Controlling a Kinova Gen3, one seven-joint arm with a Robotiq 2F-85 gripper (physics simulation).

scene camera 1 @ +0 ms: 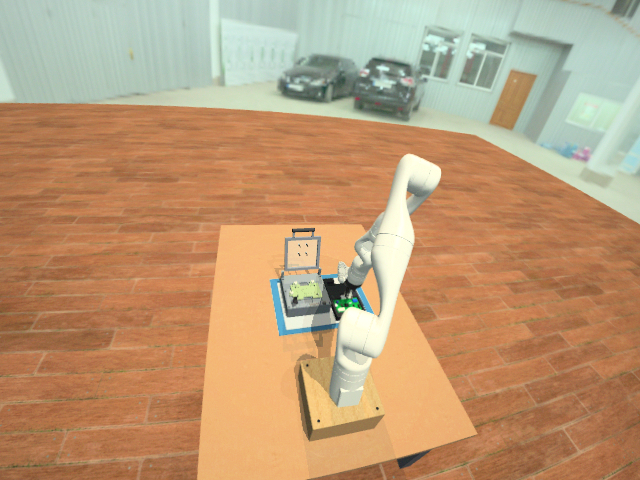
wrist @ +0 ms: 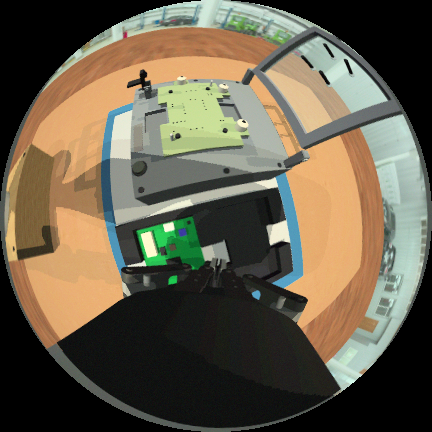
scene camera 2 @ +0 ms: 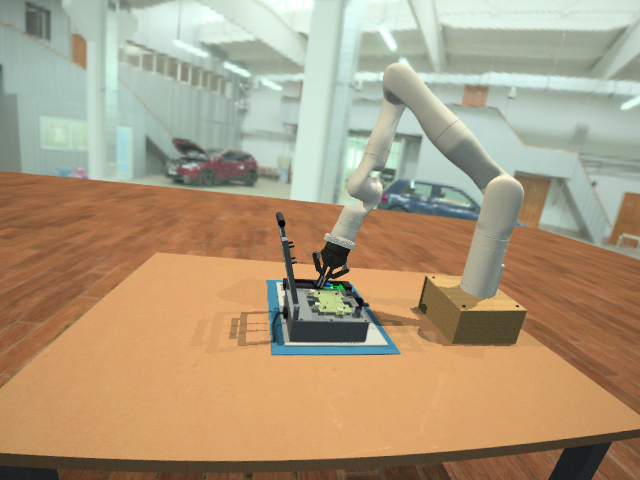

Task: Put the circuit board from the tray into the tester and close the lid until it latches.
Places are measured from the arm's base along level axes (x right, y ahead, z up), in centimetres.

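Where they show: gripper, between the fingertips: (scene camera 1: pixel 346 295) (wrist: pixel 217 265) (scene camera 2: pixel 319 286); arm's base, origin of its link: (scene camera 1: pixel 344 390) (scene camera 2: pixel 475 290).
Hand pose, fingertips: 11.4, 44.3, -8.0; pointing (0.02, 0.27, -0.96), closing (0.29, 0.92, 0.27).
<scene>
Each offset is from my fingertips to the top centre of the thing, as dx, dy, dz. "*": to the spot under its first point. Level surfaces: height alone.
The green circuit board {-0.3, -4.9, -0.1} (scene camera 1: pixel 347 305) (scene camera 2: pixel 337 286) (wrist: pixel 187 255) lies in the left part of the black tray {* -4.2, +3.9, -1.0} (wrist: pixel 240 225) in the wrist view. My gripper (scene camera 1: pixel 347 296) (scene camera 2: pixel 321 283) (wrist: pixel 217 265) is shut, its fingertips low over the tray beside the board's right edge in the wrist view, with no object visible between them. Whether they touch the tray is hard to tell. The grey tester (scene camera 1: pixel 307 310) (scene camera 2: pixel 328 330) (wrist: pixel 200 177) stands beside the tray and bears a light-green plate {-18.6, -0.5, +5.3} (scene camera 1: pixel 306 290) (scene camera 2: pixel 330 301) (wrist: pixel 197 110). Its lid (scene camera 1: pixel 286 253) (scene camera 2: pixel 287 263) (wrist: pixel 350 124) stands open and upright.
A black latch part {* -23.2, -8.1, +6.3} (scene camera 2: pixel 363 304) (wrist: pixel 142 82) sits at the tester's edge opposite the lid hinge. Tester and tray stand on a blue-edged mat {dz -2.6} (scene camera 1: pixel 276 304) (scene camera 2: pixel 336 349) (wrist: pixel 298 250). The arm's wooden base block (scene camera 1: pixel 315 387) (scene camera 2: pixel 485 330) (wrist: pixel 35 205) stands on the table {dz -2.8} (scene camera 1: pixel 248 387) (scene camera 2: pixel 206 403).
</scene>
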